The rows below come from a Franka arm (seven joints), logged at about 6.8 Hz.
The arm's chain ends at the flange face. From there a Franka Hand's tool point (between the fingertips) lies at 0.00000 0.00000 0.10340 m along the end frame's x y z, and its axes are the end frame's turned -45 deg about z.
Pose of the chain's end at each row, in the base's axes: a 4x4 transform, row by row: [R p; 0 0 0 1], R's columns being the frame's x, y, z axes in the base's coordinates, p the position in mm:
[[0.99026 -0.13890 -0.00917 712.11], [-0.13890 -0.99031 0.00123 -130.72], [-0.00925 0.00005 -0.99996 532.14], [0 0 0 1]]
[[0.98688 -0.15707 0.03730 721.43], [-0.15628 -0.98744 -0.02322 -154.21], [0.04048 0.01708 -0.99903 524.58], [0 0 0 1]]
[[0.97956 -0.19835 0.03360 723.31], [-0.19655 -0.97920 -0.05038 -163.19], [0.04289 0.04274 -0.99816 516.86], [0 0 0 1]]
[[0.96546 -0.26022 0.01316 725.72], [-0.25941 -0.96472 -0.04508 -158.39], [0.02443 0.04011 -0.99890 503.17], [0 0 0 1]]
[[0.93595 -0.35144 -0.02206 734.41], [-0.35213 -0.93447 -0.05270 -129.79], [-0.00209 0.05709 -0.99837 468.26], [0 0 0 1]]
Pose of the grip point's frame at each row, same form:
[[0.79844 0.60200 -0.00917 711.16], [0.60204 -0.79847 0.00123 -130.59], [-0.00658 -0.00651 -0.99996 428.74], [0 0 0 1]]
[[0.80889 0.58676 0.03730 725.29], [0.58772 -0.80873 -0.02322 -156.61], [0.01655 0.04070 -0.99903 421.28], [0 0 0 1]]
[[0.83291 0.55240 0.03360 726.78], [0.55342 -0.83138 -0.05038 -168.40], [0.00011 0.06055 -0.99816 413.65], [0 0 0 1]]
[[0.86669 0.49868 0.01316 727.08], [0.49873 -0.86559 -0.04508 -163.05], [-0.01109 0.04564 -0.99890 399.88], [0 0 0 1]]
[[0.91032 0.41331 -0.02206 732.13], [0.41178 -0.90976 -0.05270 -135.24], [-0.04185 0.03889 -0.99837 365.03], [0 0 0 1]]

